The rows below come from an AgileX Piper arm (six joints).
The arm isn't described. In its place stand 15 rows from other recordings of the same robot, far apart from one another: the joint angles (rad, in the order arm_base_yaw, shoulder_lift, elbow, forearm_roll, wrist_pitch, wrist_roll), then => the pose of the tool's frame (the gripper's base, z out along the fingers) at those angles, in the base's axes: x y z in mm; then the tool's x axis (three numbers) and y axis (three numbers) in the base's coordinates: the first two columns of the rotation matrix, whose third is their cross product.
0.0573 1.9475 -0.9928 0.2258 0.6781 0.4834 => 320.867 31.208 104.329 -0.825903 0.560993 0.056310 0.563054 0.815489 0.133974
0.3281 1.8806 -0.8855 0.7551 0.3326 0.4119 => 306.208 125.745 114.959 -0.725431 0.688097 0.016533 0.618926 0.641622 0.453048
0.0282 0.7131 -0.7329 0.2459 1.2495 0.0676 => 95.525 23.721 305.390 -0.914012 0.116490 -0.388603 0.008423 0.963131 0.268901
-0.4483 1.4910 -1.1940 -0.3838 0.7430 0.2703 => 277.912 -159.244 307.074 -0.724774 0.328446 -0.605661 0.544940 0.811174 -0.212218
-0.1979 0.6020 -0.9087 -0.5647 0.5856 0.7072 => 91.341 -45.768 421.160 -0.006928 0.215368 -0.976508 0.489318 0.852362 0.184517
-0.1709 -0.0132 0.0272 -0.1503 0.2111 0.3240 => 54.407 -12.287 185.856 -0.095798 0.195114 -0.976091 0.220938 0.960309 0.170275
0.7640 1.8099 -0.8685 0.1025 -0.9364 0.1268 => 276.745 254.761 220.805 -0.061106 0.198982 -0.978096 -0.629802 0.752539 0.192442
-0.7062 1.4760 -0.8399 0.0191 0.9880 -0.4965 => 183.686 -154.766 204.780 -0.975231 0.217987 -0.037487 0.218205 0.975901 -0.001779
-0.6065 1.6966 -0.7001 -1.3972 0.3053 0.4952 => 226.796 -190.123 142.583 -0.955287 -0.243392 -0.167888 -0.097948 0.796238 -0.597002
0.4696 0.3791 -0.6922 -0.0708 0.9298 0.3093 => 49.390 19.278 335.554 -0.541227 0.020648 -0.840623 -0.275123 0.940327 0.200232
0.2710 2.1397 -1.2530 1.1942 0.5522 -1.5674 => 389.548 154.302 107.867 -0.546625 -0.530766 -0.647679 -0.778695 0.606642 0.160063
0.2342 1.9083 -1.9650 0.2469 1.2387 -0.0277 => 400.037 117.055 356.097 -0.876924 -0.154940 -0.454970 -0.283516 0.931135 0.229360
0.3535 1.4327 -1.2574 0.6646 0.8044 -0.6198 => 276.284 145.046 350.909 -0.576515 -0.328987 -0.747929 -0.683638 0.695553 0.221010
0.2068 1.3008 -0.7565 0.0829 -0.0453 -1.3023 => 274.094 57.156 278.095 0.054776 -0.947865 -0.313930 -0.437435 0.259846 -0.860890
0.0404 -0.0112 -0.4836 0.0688 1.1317 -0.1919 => -8.169 5.337 267.275 -0.499235 -0.181896 -0.847159 -0.176508 0.978565 -0.106094
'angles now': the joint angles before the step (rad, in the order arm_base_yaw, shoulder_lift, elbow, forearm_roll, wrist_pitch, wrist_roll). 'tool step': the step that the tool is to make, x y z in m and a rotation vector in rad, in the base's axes. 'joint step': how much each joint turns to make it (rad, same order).
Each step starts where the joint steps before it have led.
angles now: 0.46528 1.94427 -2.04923 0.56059 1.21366 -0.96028
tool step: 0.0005 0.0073 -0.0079 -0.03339 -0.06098 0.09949
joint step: 0.01461 0.01815 0.00026 -0.00007 0.00126 -0.11751
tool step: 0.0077 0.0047 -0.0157 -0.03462 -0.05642 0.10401
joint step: -0.00011 0.03816 -0.00173 0.00912 0.00030 -0.14086
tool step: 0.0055 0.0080 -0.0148 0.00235 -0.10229 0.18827
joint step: 0.00012 0.04016 0.00020 0.06408 -0.00007 -0.24884
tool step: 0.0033 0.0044 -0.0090 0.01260 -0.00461 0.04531
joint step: 0.00024 0.02428 -0.00077 0.03342 0.00014 -0.05905
